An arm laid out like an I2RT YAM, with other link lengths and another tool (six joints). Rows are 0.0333 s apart.
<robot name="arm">
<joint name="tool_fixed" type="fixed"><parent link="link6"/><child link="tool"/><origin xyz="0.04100 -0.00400 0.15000" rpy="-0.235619 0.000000 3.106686"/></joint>
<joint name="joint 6" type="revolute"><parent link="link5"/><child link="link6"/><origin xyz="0.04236 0.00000 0.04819" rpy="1.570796 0.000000 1.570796"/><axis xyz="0 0 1"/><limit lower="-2.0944" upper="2.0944"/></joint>
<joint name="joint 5" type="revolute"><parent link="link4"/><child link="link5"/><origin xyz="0.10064 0.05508 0.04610" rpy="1.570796 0.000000 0.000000"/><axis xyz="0 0 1"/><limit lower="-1.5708" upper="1.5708"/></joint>
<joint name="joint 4" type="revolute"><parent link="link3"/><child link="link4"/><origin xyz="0.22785 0.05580 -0.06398"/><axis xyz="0 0 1"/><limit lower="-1.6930" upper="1.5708"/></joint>
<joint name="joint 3" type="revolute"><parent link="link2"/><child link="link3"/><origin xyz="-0.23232 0.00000 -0.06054" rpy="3.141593 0.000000 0.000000"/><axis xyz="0 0 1"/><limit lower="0.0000" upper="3.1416"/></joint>
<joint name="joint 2" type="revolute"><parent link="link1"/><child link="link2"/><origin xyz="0.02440 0.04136 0.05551" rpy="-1.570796 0.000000 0.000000"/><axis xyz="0 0 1"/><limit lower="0.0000" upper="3.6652"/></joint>
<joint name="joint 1" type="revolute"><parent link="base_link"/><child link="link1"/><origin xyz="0.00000 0.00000 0.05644"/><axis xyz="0 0 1"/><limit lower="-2.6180" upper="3.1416"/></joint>
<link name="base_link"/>
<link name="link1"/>
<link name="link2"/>
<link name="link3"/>
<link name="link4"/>
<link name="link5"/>
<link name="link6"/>
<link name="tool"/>
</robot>
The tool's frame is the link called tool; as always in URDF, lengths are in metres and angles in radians.
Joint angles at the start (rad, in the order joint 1, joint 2, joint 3, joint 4, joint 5, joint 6):
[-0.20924, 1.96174, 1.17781, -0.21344, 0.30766, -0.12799]
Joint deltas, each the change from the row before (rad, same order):
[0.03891, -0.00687, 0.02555, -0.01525, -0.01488, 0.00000]
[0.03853, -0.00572, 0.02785, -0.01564, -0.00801, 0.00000]
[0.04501, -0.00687, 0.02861, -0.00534, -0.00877, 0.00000]
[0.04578, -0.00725, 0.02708, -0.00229, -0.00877, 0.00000]
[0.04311, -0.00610, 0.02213, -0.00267, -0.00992, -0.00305]
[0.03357, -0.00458, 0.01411, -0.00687, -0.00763, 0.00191]
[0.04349, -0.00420, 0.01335, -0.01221, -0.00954, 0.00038]
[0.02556, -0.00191, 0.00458, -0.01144, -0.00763, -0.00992]
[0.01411, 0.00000, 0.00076, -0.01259, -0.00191, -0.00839]
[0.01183, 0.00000, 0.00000, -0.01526, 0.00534, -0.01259]
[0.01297, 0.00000, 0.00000, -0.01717, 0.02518, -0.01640]
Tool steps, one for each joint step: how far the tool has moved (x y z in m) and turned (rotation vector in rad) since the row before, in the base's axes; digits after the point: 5 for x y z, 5 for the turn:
[0.01444, 0.01877, 0.00879, 0.00897, -0.01921, 0.04709]
[0.01336, 0.01827, 0.00981, 0.00384, -0.01872, 0.04305]
[0.01580, 0.02212, 0.01261, 0.00379, -0.03074, 0.05013]
[0.01464, 0.02362, 0.01309, 0.00490, -0.03242, 0.05112]
[0.01141, 0.02353, 0.01078, 0.00535, -0.02488, 0.05166]
[0.00595, 0.01873, 0.00616, 0.00725, -0.01216, 0.03709]
[0.00447, 0.02450, 0.00460, 0.00777, -0.00499, 0.04943]
[0.00066, 0.01483, 0.00038, -0.00118, 0.00720, 0.03785]
[-0.00162, 0.00759, -0.00203, -0.00533, 0.01324, 0.02158]
[-0.00263, 0.00498, -0.00226, -0.01408, 0.01655, 0.01789]
[-0.00351, 0.00190, -0.00114, -0.03222, 0.01696, 0.00971]

